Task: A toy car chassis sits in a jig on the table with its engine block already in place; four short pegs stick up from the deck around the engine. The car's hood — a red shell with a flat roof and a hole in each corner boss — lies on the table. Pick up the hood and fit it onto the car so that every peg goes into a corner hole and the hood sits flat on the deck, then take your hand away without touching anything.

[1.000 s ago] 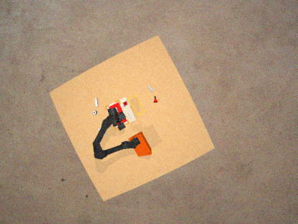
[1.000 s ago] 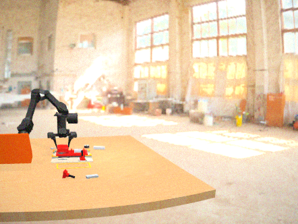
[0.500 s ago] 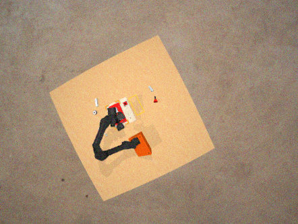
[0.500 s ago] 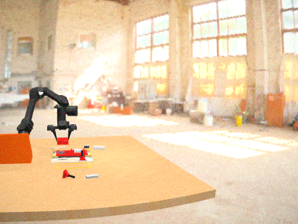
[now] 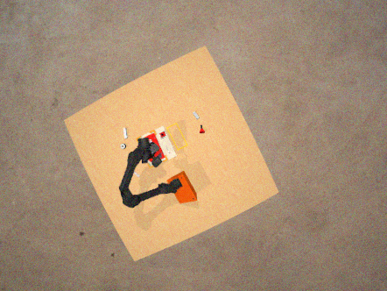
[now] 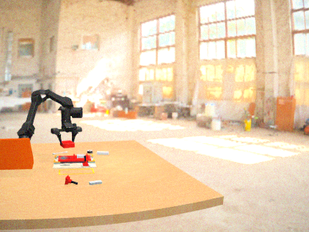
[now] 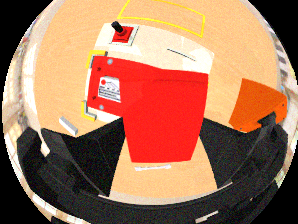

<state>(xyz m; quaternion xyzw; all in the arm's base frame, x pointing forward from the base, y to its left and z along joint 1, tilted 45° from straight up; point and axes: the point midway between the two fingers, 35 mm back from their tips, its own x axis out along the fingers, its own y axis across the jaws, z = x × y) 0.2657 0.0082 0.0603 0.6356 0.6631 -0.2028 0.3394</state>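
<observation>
My gripper tip is now 80 mm short of the grey engine block and 80 mm above it. Round my gripper tip: red hood (right at my gripper tip); then jig (40 mm ahead, 10 mm to the right, 100 mm below); then white bar (250 mm ahead, 130 mm to the left, 100 mm below).
</observation>
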